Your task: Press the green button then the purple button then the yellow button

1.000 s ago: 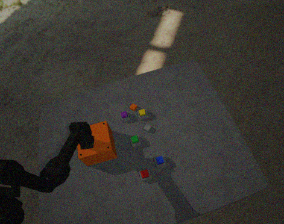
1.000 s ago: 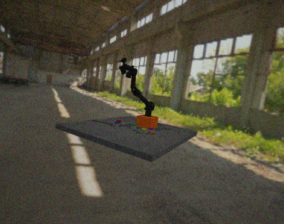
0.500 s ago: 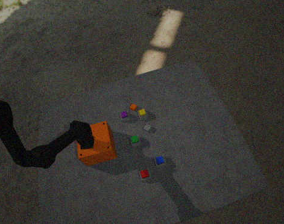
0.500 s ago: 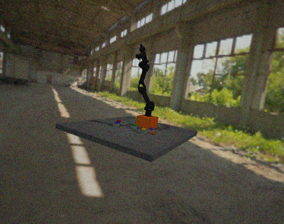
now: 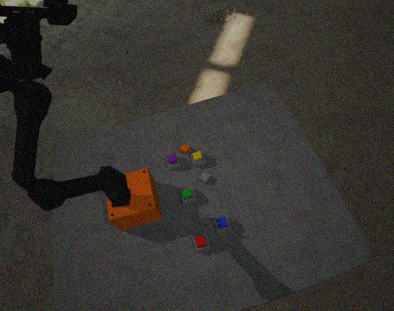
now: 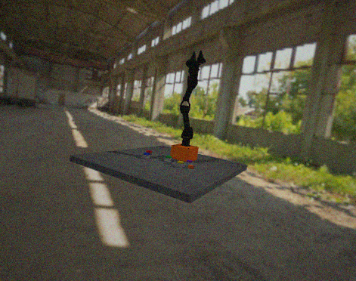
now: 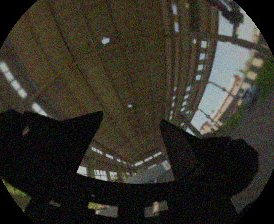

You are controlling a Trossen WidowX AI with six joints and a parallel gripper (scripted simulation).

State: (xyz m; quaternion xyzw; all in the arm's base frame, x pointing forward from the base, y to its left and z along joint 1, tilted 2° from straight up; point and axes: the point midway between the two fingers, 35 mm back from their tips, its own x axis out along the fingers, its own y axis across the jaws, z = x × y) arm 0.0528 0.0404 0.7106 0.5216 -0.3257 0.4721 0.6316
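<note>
Now: gripper tip 820 mm above the green button, 130 mm short of it and 30 mm to the left of it. The rest, counted from my gripper tip: yellow button: 820 mm below, 190 mm ahead, 120 mm to the left; purple button: 820 mm below, 130 mm to the left, 90 mm ahead; red button: 820 mm below, 210 mm to the right, 160 mm ahead.
</note>
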